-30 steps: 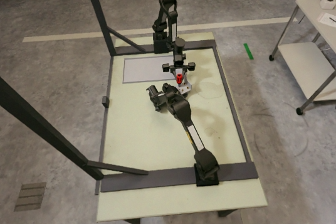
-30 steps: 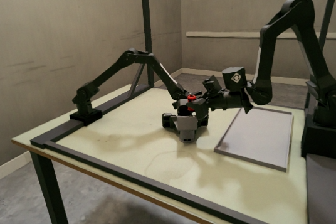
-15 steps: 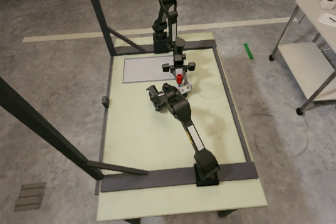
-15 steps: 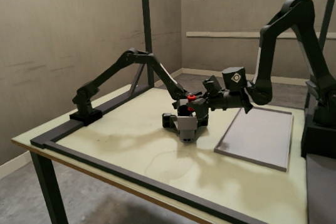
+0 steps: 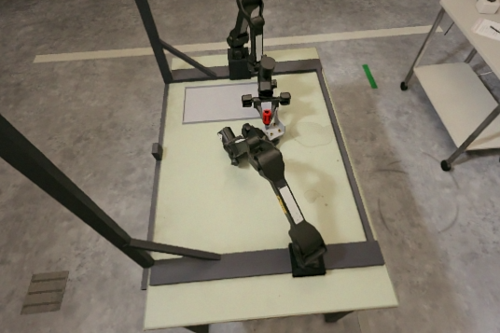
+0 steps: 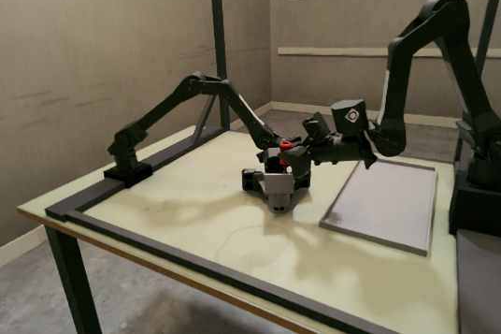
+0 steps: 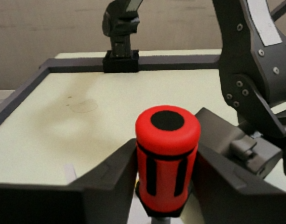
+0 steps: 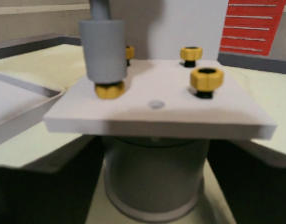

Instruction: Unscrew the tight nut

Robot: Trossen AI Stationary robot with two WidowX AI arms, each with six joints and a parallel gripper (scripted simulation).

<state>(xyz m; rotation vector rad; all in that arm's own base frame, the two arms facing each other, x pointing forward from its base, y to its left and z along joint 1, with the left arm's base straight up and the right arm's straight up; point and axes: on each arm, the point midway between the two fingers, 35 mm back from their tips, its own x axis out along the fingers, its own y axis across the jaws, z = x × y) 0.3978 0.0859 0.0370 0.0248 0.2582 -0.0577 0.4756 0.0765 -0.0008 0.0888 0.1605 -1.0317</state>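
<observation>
The red-handled nut driver lies 2 cm to the right of my left hand and 3 cm below it. The rest, counted from my left hand: nut 5 cm to the right, 8 cm below; then pale bracket 2 cm ahead, 3 cm to the right, 8 cm below; then grey joint module 1 cm ahead, 3 cm to the right, 11 cm below.
Right now my right hand is 2 cm short of the grey joint module and 1 cm to the right of it. Also, from my right hand: nut (1 cm ahead, 1 cm to the right, 4 cm above); then pale bracket (3 cm ahead, 1 cm to the left, 4 cm above); then red-handled nut driver (2 cm to the left, 9 cm above).
</observation>
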